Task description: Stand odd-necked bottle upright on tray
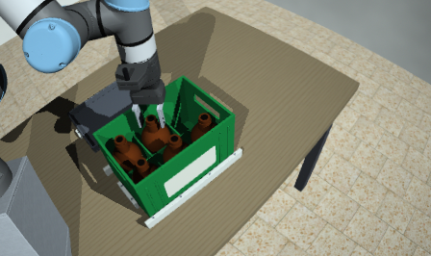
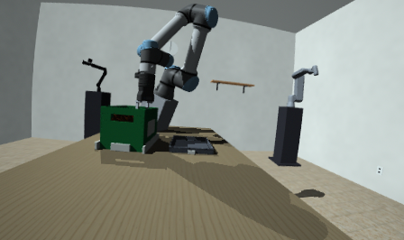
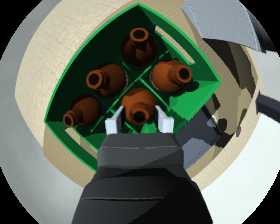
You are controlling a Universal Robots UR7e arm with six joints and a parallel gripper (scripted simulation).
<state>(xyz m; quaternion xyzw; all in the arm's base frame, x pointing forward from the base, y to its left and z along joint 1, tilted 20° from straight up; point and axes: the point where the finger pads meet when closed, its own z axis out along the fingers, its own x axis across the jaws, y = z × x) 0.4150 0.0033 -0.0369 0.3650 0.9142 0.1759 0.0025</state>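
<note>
My gripper is now 80 mm above the crate, 40 mm to the left of it and 10 mm short of it. Also, from my hand: dark grey tray 240 mm to the left, 150 mm below, 30 mm behind.
</note>
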